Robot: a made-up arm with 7 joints.
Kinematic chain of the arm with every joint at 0, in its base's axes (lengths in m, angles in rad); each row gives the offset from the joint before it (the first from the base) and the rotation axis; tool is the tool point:
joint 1: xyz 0 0 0.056 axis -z
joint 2: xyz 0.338 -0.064 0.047 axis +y
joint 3: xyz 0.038 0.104 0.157 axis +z
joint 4: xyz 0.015 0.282 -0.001 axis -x
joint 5: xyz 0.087 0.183 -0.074 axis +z
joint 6: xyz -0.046 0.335 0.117 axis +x
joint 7: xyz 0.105 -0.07 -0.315 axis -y
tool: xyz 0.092 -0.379 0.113
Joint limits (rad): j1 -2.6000..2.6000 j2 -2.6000..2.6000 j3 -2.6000..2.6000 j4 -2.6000..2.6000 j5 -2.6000..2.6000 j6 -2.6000..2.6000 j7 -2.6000..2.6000
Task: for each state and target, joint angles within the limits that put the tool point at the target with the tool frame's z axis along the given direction. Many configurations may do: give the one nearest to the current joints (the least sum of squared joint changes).
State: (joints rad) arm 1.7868 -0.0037 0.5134 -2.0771 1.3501 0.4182 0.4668
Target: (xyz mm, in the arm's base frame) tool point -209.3 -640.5 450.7 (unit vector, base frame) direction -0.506 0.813 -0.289
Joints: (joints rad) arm 2.3226 0.0103 0.2588 -1.8090 1.0850 -0.4074 0.3028
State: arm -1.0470 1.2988 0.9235 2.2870 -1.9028 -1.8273 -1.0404
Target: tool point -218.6 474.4 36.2 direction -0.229 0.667 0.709
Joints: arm -0.4843 0.9617 0.2694 2.6000 -2.1404 -1.5943 -1.3221
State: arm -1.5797 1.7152 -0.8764 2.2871 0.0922 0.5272 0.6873
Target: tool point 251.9 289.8 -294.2 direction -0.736 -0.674 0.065
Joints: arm -1.0221 2.0746 -0.8924 2.5487 0.0411 -0.0792 -0.0429
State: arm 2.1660 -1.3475 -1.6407 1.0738 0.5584 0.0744 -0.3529
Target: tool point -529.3 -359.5 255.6 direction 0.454 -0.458 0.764
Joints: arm 2.5152 -0.7346 -0.7936 1.1468 0.5307 0.1605 0.2639
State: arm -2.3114 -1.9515 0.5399 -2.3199 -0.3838 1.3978 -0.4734
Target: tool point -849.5 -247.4 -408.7 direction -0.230 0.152 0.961
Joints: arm -1.7660 -2.3276 0.6835 -1.7051 -0.4136 0.9922 -0.9669
